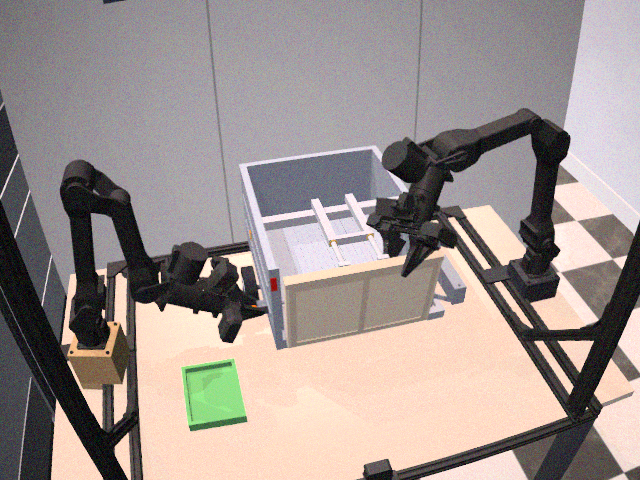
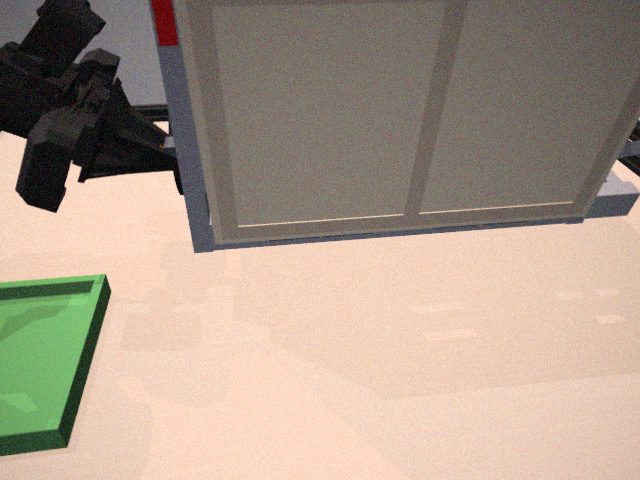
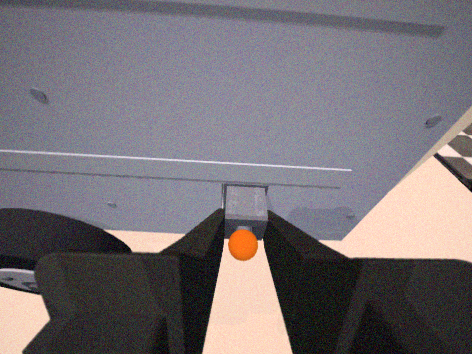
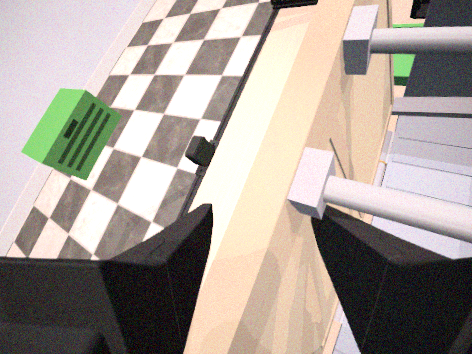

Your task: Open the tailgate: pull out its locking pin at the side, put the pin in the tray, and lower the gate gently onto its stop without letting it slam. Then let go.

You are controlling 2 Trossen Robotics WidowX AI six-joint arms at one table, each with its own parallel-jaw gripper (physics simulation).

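Frame: origin at the left arm's base, x ahead, y right, z down, level; millimetres.
Where they show: left gripper, between the fingertips: [image 1: 263, 308] [image 3: 243, 216]; right gripper, between the fingertips: [image 1: 393, 274] [image 4: 261, 211]; left arm's base, origin of its link: [image 1: 93, 338]; right arm's base, origin of its link: [image 1: 534, 268].
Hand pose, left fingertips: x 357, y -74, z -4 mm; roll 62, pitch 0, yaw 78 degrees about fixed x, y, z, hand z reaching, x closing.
Things, the pixels of their top centre, and the offset from my left fingertips. "*": a spot on its surface instead.
- locking pin, a spot on its surface: [image 3: 243, 245] [image 2: 152, 147] * dx -22, dy +3, dz -11 mm
- green tray, centre of its top: [image 2: 4, 346] [image 1: 212, 390] [image 4: 388, 48] dx -110, dy +141, dz +91 mm
- black wheel, a spot on its surface: [image 3: 45, 232] * dx -32, dy -112, dz +13 mm
The beige tailgate [image 1: 325, 317] [image 2: 330, 113] [image 4: 235, 295] stands upright across the open end of the grey cargo box. My right gripper [image 1: 399, 263] [image 4: 261, 211] is shut on its top edge, one finger on each side. At the box's left side, the locking pin [image 2: 169, 142] [image 3: 243, 245] has a grey block-shaped head and an orange ball end. My left gripper [image 1: 264, 308] [image 2: 173, 150] [image 3: 243, 216] is shut on the grey head, close against the box wall. The pin's shaft is hidden. The green tray [image 1: 219, 424] [image 2: 86, 361] lies on the table, with nothing in it.
The grey cargo box [image 1: 258, 222] [image 3: 240, 95] holds pale bars; two bars with square ends [image 4: 310, 184] reach close to the tailgate's inner side. A black wheel [image 3: 45, 232] is beside the left gripper. Dark frame rails [image 1: 465, 444] edge the table.
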